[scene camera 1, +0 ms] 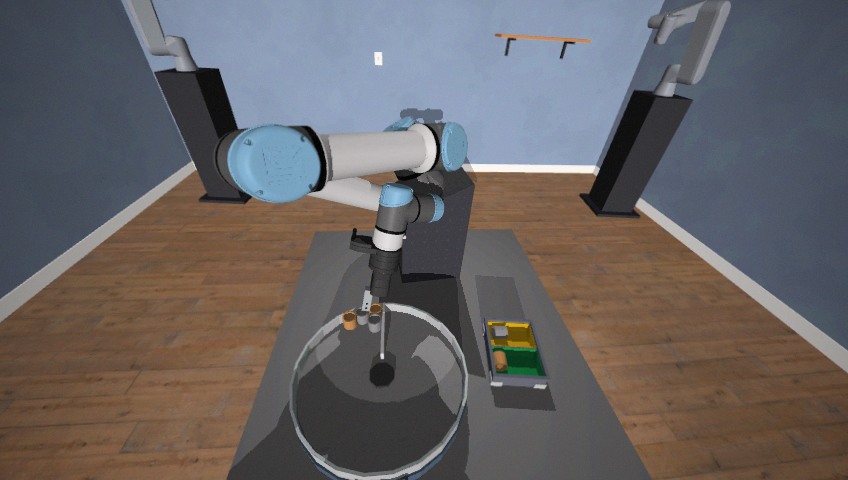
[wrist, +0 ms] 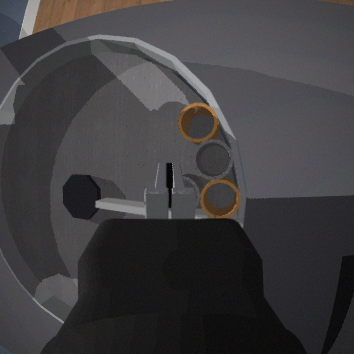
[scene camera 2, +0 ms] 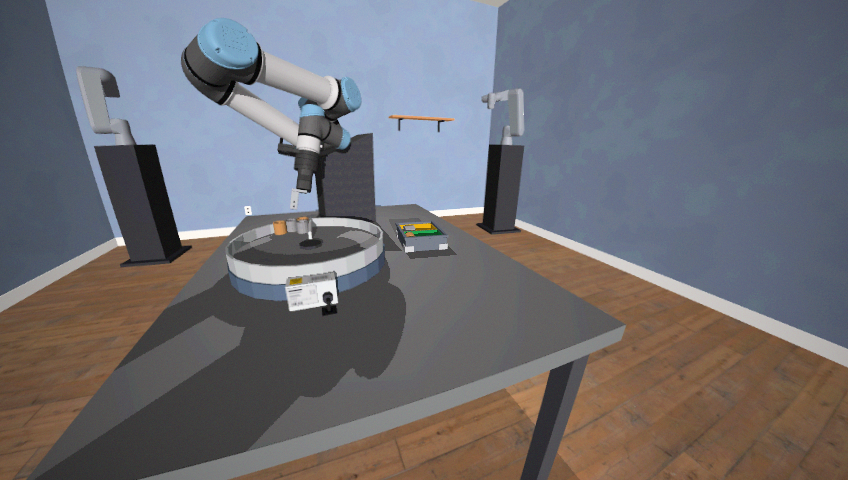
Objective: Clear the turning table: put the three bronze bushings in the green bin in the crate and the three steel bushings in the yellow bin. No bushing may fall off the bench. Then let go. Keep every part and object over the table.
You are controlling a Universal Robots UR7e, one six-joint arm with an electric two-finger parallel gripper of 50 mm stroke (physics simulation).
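Scene camera 2 shows my gripper (scene camera 2: 293,209); the wrist view likewise shows the gripper (wrist: 168,175).
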